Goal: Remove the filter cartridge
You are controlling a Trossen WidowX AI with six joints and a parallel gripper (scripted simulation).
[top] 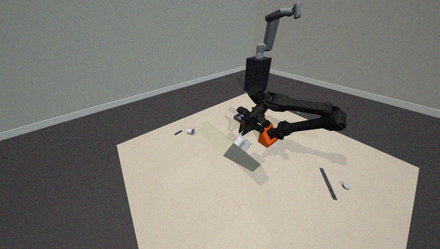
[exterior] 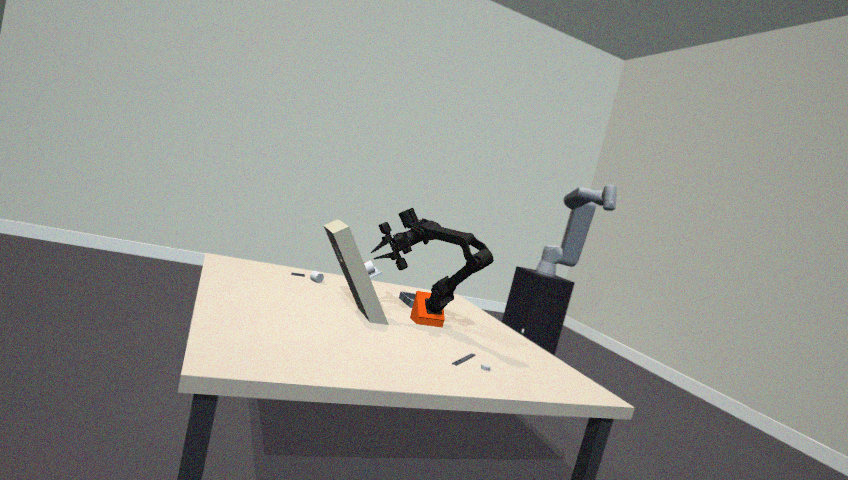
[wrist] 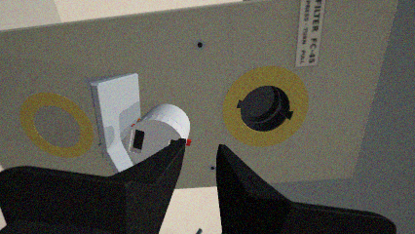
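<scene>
The round filter cartridge lies 5 cm below my gripper tip. Round my gripper tip: service panel: 7 cm below, 4 cm ahead; then grey flap: 8 cm below, 1 cm behind; then grey tray: 37 cm behind, 26 cm to the right, 21 cm below.
</scene>
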